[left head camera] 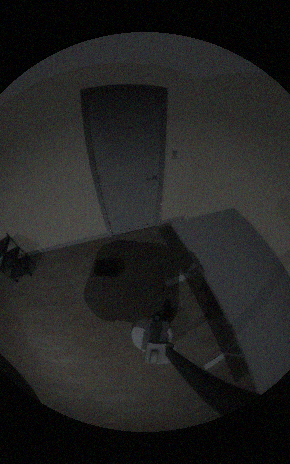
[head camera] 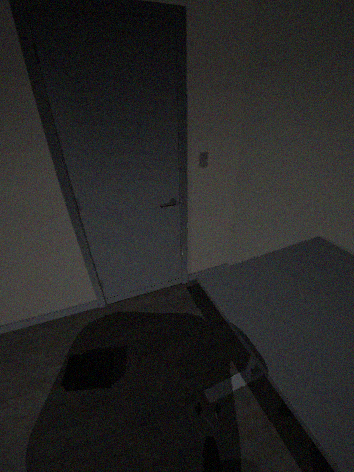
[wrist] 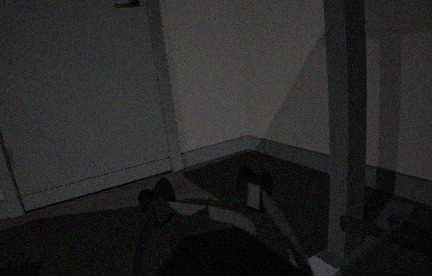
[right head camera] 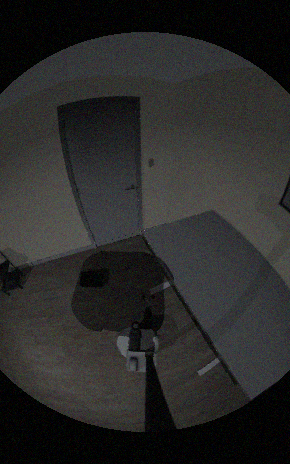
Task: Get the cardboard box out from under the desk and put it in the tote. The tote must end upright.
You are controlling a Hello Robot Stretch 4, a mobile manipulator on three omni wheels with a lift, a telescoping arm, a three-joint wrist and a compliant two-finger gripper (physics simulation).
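Frame: origin at the robot's base, x ahead, y left, z up, level; millimetres.
Seen in the pictures: gripper, fingertip midpoint: point(left head camera: 167, 286) point(head camera: 207, 403) point(wrist: 205, 187) point(right head camera: 147, 294).
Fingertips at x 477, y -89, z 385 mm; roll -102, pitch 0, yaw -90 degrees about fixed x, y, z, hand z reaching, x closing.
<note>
Offsets run from my fingertips to a thing's top centre. "spot": to the spot under its first point. Level surfaces: height alone.
The room is dim. The desk @[538 mm up] point(head camera: 295, 305) point(left head camera: 235, 285) point(right head camera: 215, 280) fills the right side of the head views; its leg @[spot: 282 mm ahead, 320 mm right, 14 mm down] point(wrist: 345, 115) stands right of my gripper in the wrist view. My gripper point(head camera: 208, 409) point(right head camera: 148, 297) point(wrist: 205, 187) is open and empty, low beside the desk's long edge, near a pale desk foot point(head camera: 235, 384) point(right head camera: 160, 288). A very dark angular shape @[277 mm ahead, 774 mm left, 312 mm down] point(head camera: 95, 369) point(left head camera: 108, 267) point(right head camera: 94, 278) lies on the shadowed floor left of the gripper; I cannot tell whether it is the tote. I cannot make out the cardboard box in any view.
A closed door point(head camera: 120, 150) point(left head camera: 127, 155) point(right head camera: 102, 165) point(wrist: 75, 100) is in the wall ahead. Another desk foot point(left head camera: 215, 361) point(right head camera: 208, 366) lies nearer the robot. A dark angular object point(left head camera: 17, 265) point(right head camera: 12, 281) stands at the far left by the wall.
</note>
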